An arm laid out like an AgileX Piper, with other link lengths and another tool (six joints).
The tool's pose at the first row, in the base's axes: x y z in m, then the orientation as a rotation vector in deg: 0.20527, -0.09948, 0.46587, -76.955, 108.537, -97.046
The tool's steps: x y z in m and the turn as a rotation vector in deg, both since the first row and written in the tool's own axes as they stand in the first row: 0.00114, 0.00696, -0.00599, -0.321, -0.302, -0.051; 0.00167, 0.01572, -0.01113, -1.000, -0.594, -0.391; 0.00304, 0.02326, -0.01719, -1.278, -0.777, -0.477; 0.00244, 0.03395, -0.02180, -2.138, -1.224, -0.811; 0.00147, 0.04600, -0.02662, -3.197, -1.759, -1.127; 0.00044, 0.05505, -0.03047, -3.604, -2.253, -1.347
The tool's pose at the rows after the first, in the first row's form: 0.19725, -0.09729, 0.46181, -77.313, 108.705, -96.539; 0.18935, -0.09538, 0.45569, -78.135, 109.165, -95.914; 0.18090, -0.09338, 0.45122, -78.446, 109.336, -95.569; 0.17312, -0.09117, 0.44283, -79.415, 109.902, -94.644; 0.16478, -0.08869, 0.43315, -80.484, 110.634, -93.463; 0.15851, -0.08645, 0.42584, -81.176, 110.712, -92.764
